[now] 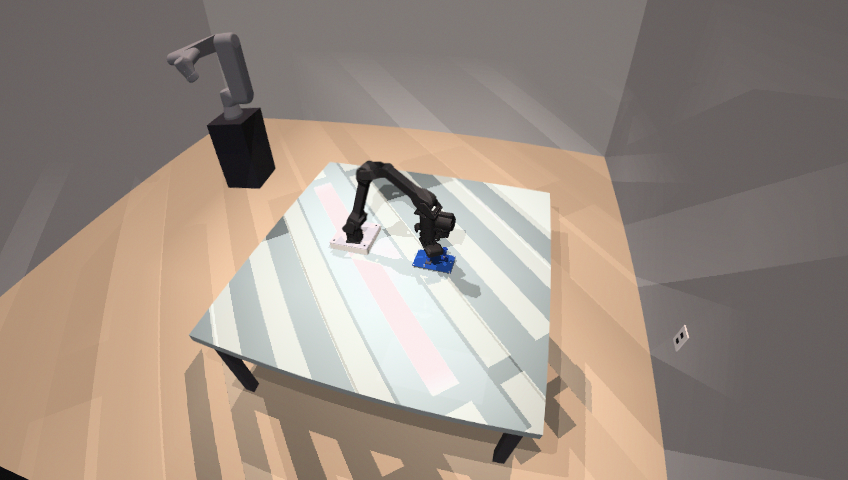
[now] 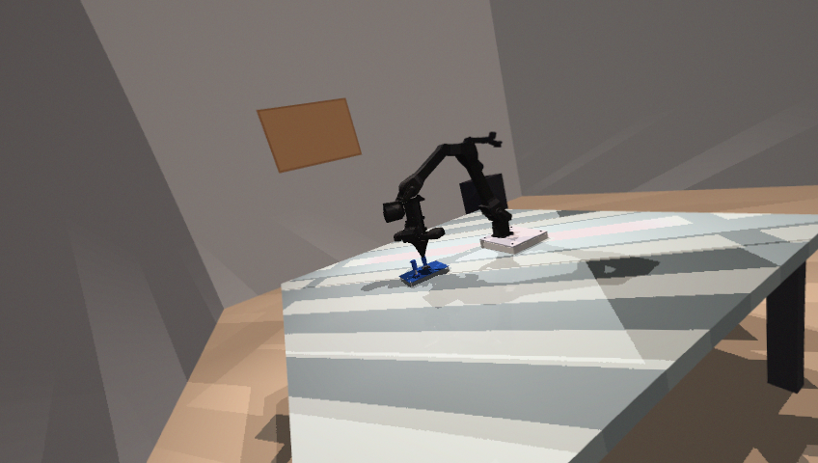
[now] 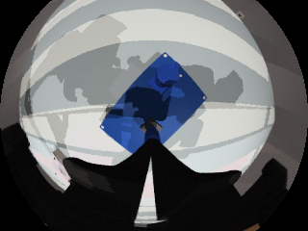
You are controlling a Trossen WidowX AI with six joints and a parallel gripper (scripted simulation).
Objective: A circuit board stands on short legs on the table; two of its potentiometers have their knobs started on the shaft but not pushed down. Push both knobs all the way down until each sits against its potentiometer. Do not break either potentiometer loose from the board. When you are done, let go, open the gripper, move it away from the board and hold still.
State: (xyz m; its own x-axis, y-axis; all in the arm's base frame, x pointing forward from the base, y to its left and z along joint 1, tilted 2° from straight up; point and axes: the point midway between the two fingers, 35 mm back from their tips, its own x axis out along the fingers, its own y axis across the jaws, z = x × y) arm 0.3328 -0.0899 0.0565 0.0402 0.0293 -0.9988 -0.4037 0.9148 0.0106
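Now: the blue knob 60 mm ahead of my gripper tip and 30 mm to the left of it.
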